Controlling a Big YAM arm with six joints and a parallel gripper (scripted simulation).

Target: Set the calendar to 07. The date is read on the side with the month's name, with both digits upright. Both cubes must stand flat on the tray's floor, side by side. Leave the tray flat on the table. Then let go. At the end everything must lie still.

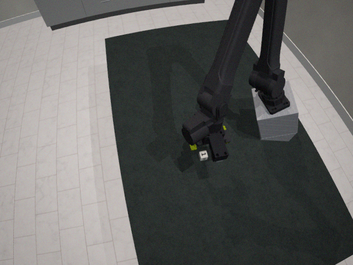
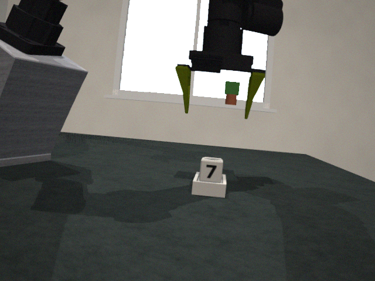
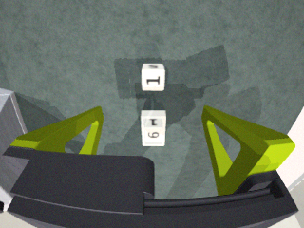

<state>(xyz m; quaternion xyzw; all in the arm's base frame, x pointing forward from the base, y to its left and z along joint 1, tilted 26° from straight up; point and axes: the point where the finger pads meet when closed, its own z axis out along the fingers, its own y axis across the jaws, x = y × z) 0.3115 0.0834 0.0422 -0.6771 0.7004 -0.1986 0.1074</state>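
The small white tray is 1 cm behind my hand, 11 cm to the right of it and 10 cm below it.
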